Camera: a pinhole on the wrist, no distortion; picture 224 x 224 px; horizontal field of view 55.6 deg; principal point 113.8 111.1 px. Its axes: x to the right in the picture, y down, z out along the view. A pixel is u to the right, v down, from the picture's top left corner.
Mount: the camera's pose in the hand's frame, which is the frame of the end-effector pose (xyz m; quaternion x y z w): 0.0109 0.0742 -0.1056 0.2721 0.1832 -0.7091 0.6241
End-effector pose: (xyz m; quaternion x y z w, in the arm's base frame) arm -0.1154 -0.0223 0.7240 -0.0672 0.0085 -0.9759 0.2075
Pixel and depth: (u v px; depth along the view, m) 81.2 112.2 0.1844
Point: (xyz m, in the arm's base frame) -0.0999 -0.0025 0.7788
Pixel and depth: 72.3 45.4 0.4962
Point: 0.0704 0.1801 1.0306
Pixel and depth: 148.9 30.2 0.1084
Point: -0.0760 -0.0045 0.6833
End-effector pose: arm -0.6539 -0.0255 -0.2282 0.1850 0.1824 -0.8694 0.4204
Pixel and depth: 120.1 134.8 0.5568
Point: -0.9244 -0.0050 0.1075
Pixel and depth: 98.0 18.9 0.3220
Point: -0.6404 0.0654 -0.0018
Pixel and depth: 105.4 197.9 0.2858
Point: -0.8087 -0.0819 -0.1331
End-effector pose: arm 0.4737 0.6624 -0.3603 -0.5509 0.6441 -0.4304 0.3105
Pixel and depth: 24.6 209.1 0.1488
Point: 0.4995 0.5930 -0.4010
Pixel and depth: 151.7 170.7 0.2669
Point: 0.5959 0.6039 -0.2718
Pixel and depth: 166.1 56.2 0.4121
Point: 0.7399 0.7882 -0.2251
